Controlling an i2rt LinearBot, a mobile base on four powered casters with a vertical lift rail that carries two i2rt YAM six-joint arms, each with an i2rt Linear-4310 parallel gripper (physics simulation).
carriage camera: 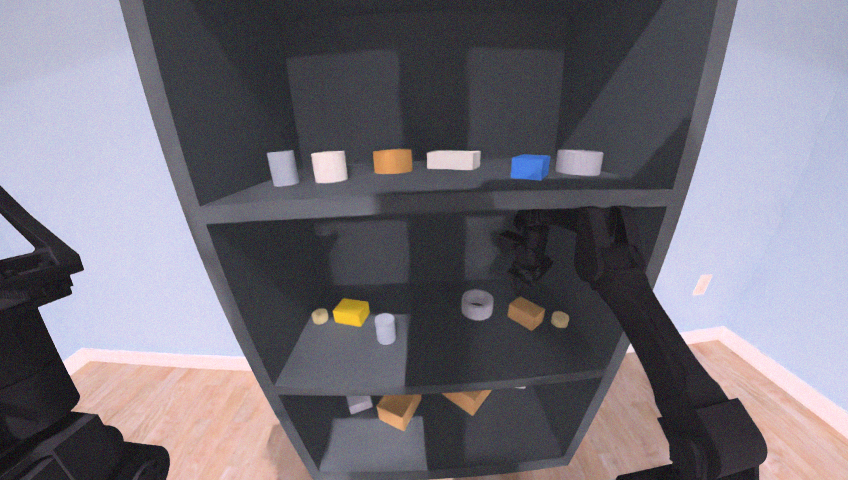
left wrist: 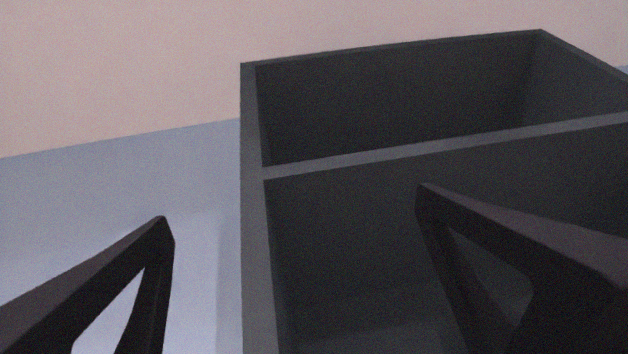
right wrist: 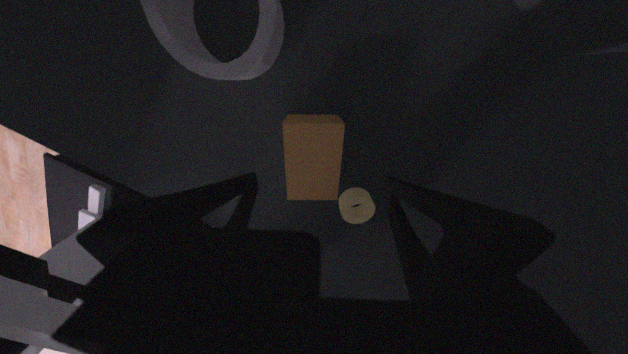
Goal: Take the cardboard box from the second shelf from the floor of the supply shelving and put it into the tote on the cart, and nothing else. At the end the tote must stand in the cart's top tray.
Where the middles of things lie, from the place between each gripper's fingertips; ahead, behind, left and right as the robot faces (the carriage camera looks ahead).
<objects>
Now: left hand 56 cm short of the cream box (carriage camera: pixel 442 159), 44 cm to the left of it and 8 cm above it. Also, from my left hand: yellow box (carriage camera: pixel 353 312): 53 cm ahead, 11 cm to the right, 53 cm below.
Right now my right hand is 370 mm below the cream box, 210 mm to the right of it and 70 mm short of it. Also, from my right hand: yellow box 540 mm to the left, 90 mm below, 40 mm ahead.
</objects>
